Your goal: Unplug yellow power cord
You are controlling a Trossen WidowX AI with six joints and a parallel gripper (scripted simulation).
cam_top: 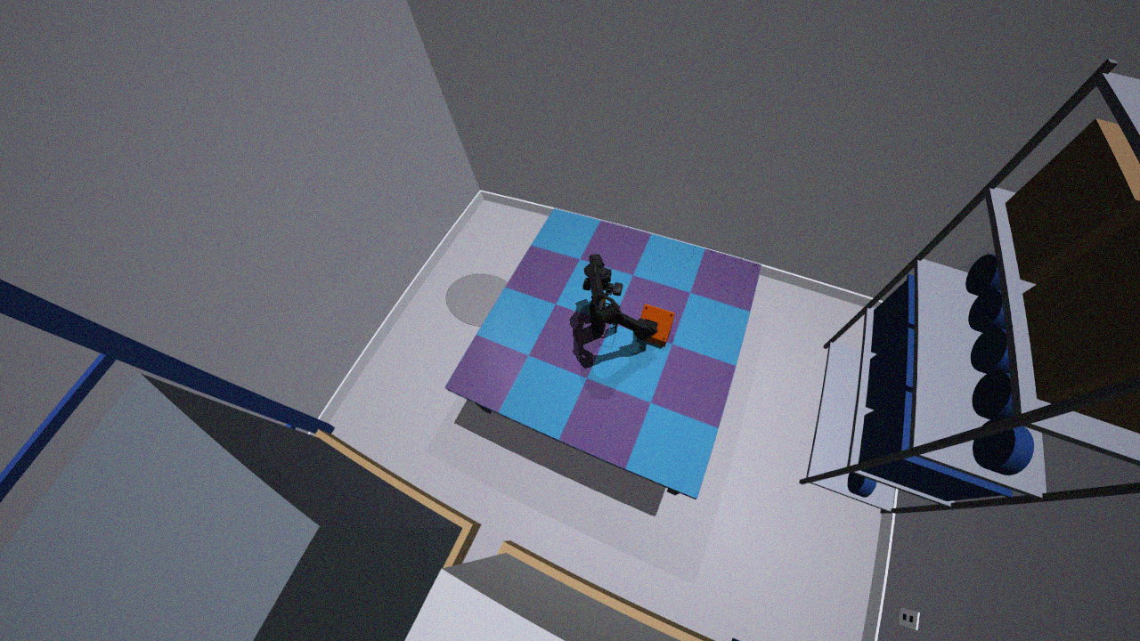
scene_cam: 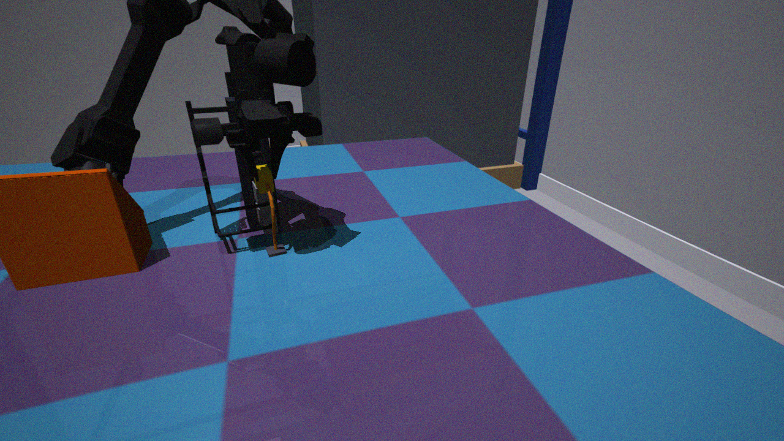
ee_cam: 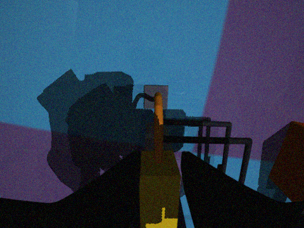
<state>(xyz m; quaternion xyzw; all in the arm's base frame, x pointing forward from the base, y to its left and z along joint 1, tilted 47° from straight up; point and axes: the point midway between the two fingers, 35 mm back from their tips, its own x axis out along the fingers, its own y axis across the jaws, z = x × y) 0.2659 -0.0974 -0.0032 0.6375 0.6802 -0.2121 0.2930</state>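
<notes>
The yellow plug lies 1 cm behind my gripper tip and 5 cm to the left of it.
</notes>
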